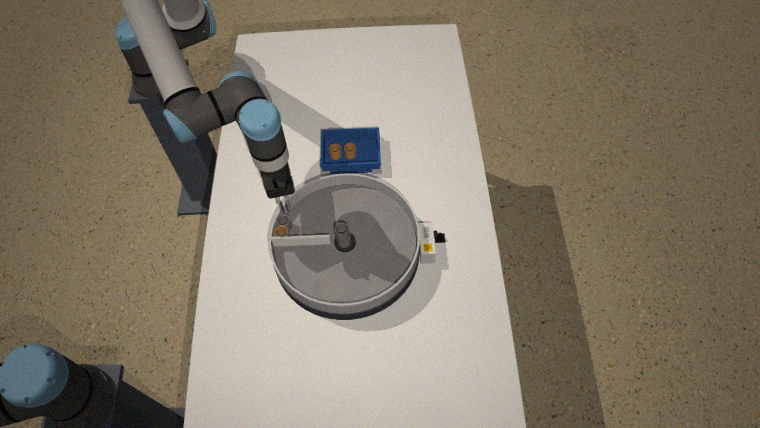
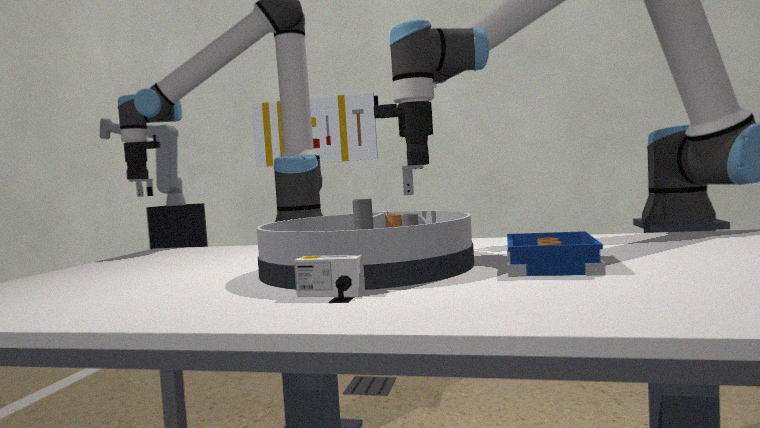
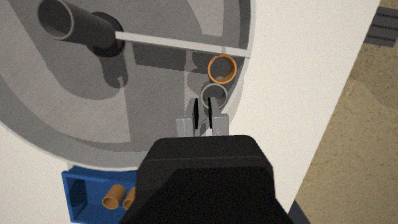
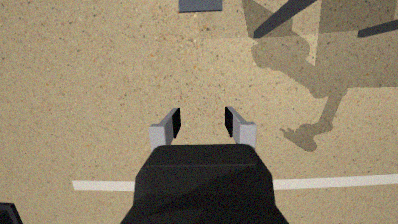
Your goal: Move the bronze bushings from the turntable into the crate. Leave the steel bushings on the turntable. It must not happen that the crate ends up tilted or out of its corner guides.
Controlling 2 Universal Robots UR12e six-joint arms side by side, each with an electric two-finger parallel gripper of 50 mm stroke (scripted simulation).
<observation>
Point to a blue crate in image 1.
367, 140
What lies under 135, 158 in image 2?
My right gripper.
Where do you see a blue crate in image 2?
541, 260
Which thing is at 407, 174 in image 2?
My left gripper.
</observation>
